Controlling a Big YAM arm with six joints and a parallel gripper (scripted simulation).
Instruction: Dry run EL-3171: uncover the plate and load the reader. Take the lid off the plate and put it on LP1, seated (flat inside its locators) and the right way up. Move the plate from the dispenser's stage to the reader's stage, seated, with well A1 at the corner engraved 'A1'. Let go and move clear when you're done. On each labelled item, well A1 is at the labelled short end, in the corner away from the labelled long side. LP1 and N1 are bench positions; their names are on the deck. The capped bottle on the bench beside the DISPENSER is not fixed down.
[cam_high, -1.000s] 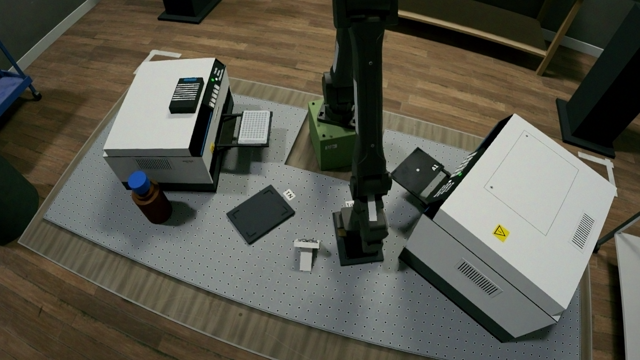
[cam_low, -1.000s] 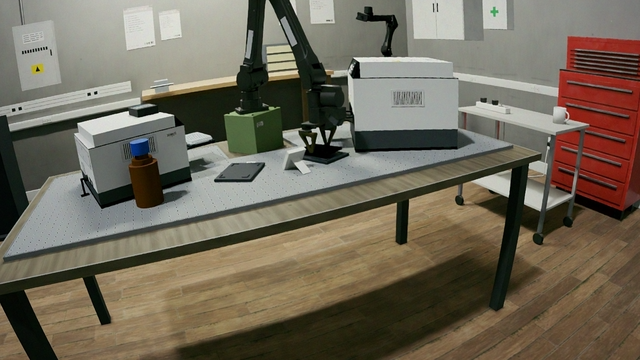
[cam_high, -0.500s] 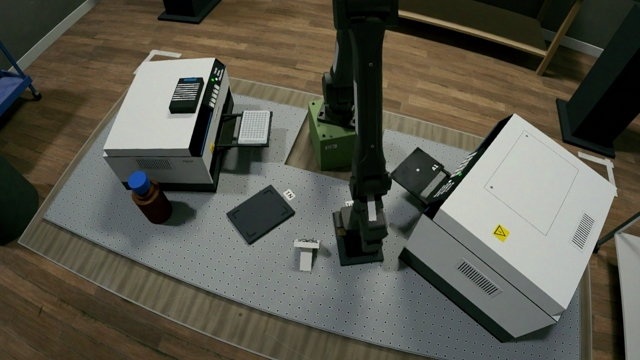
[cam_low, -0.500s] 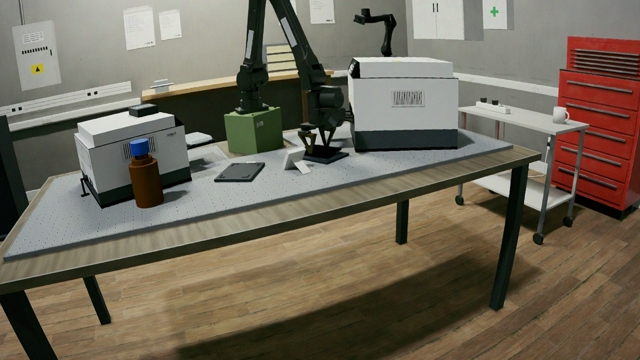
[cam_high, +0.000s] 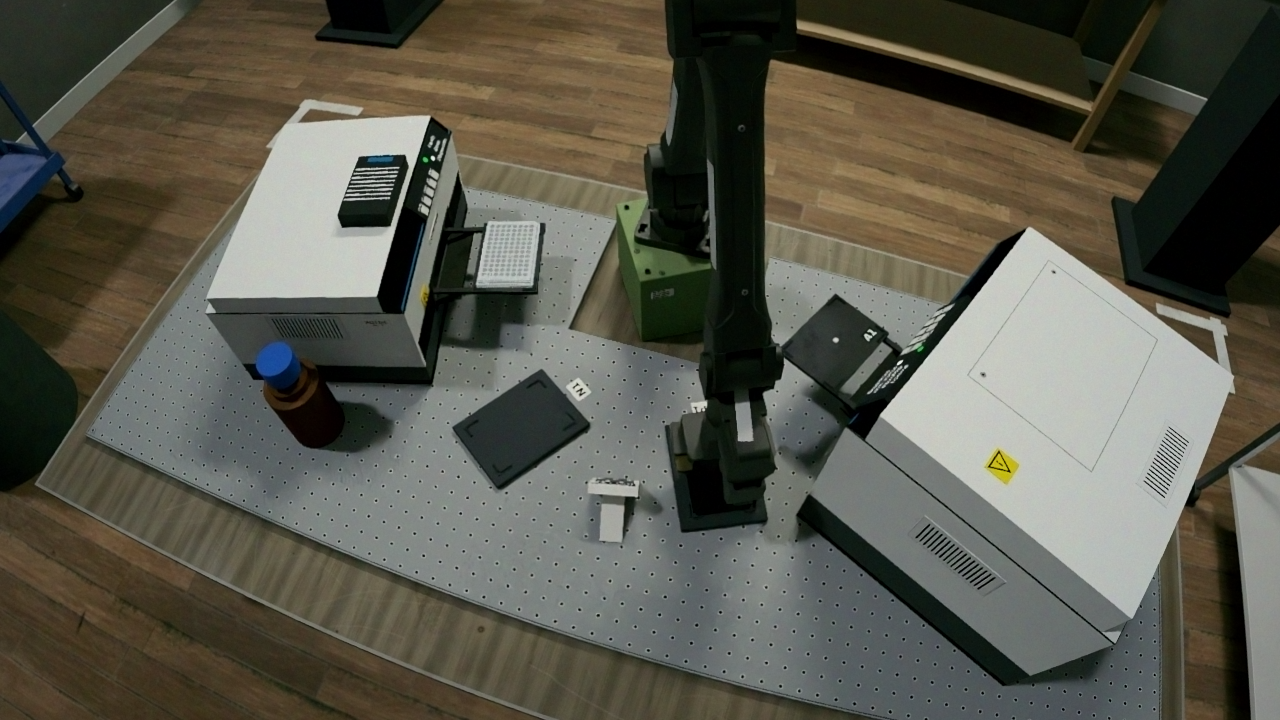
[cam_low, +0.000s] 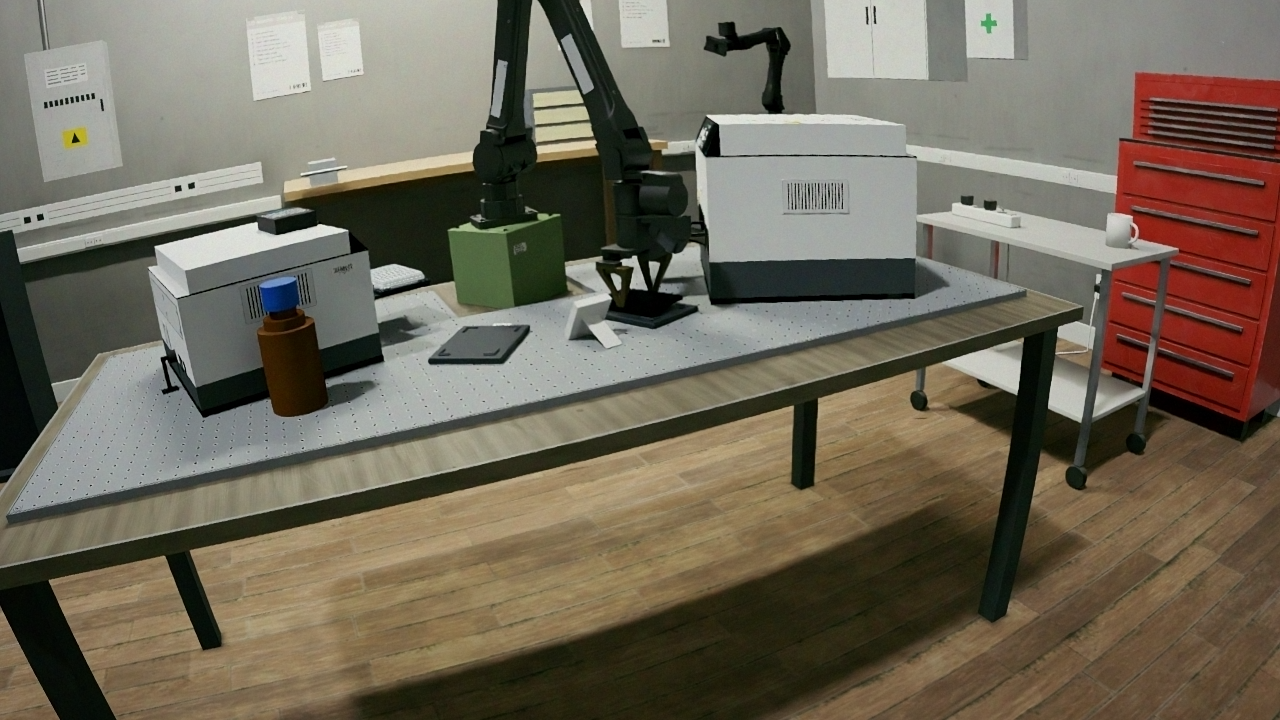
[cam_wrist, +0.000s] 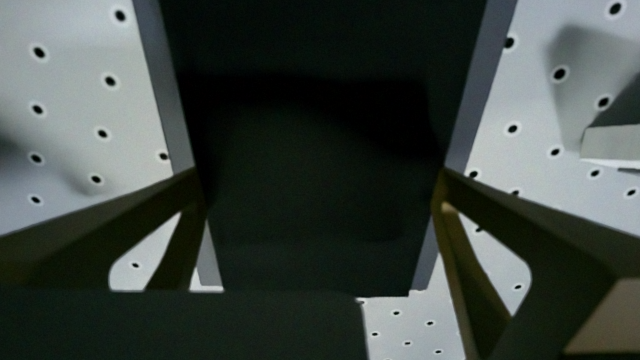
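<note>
Now: the dark lid 10 mm below my hand. Round my hand: well plate: 220 mm behind, 390 mm to the right, 60 mm above; LP1 pad: 20 mm below; N1 nest: 20 mm ahead, 280 mm to the right, 20 mm below.
</note>
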